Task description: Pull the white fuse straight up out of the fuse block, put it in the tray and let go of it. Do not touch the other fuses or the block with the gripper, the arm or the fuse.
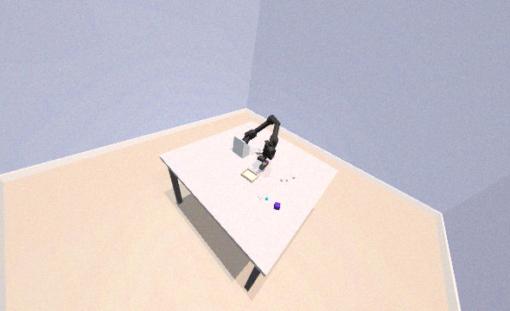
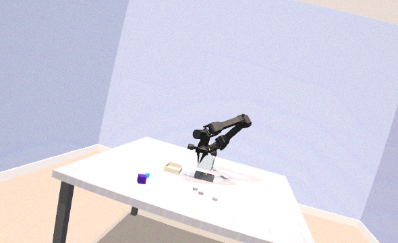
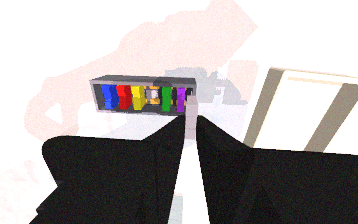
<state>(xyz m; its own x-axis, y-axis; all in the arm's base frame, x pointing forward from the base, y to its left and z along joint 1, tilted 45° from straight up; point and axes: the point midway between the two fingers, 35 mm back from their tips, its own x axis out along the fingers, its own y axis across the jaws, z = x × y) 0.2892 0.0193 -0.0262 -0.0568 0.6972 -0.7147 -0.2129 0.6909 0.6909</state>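
Right now my gripper tip is 16 cm to the left of the shallow tan tray and 10 cm above it. Round my gripper tip: purple cube 36 cm ahead, 21 cm to the right, 8 cm below; then cyan piece 27 cm ahead, 22 cm to the right, 9 cm below.
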